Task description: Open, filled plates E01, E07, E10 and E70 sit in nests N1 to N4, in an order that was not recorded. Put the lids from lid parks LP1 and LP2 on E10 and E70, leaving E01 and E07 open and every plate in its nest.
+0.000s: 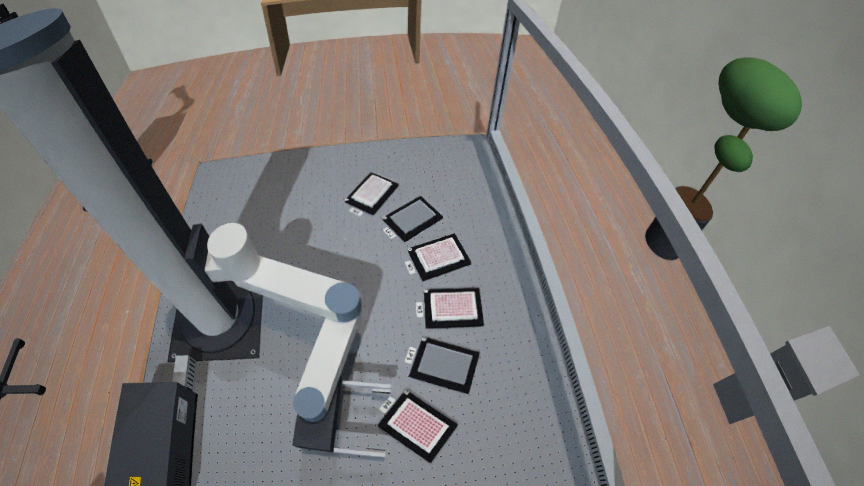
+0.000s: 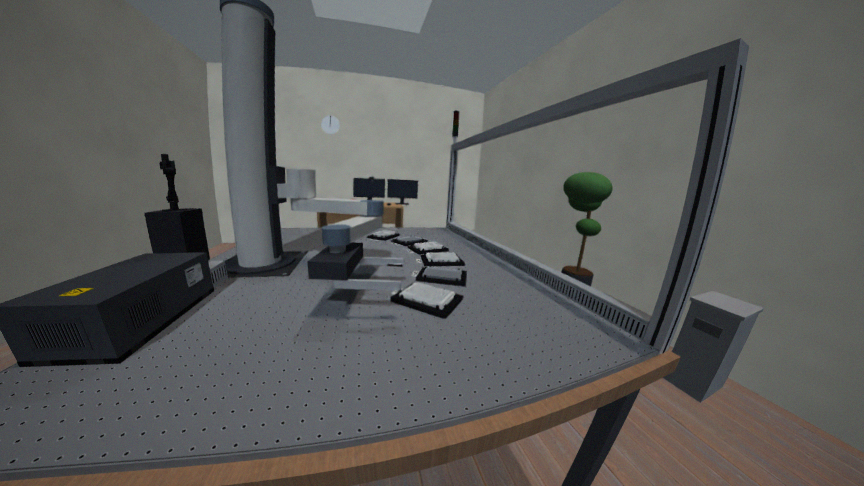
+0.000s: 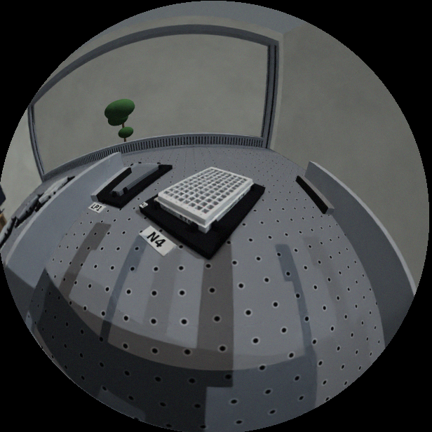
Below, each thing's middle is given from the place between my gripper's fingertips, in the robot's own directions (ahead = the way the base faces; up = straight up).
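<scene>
Nest N4 [image 3: 206, 244]: 7 cm ahead of my hand, 1 cm to the right of it, 8 cm below it. Going by their middles, nest N4 is the nearest to my hand of the things named here and nest N2 [image 1: 424, 276] the farthest from it. Nest N2 is 21 cm ahead of my hand, 50 cm to the left of it and 8 cm below it; nest N3 [image 1: 430, 324] is 22 cm ahead of my hand, 32 cm to the left and 8 cm below. Lid park LP1 [image 1: 414, 373]: 15 cm to the left of my hand, 16 cm ahead of it, 8 cm below it.
</scene>
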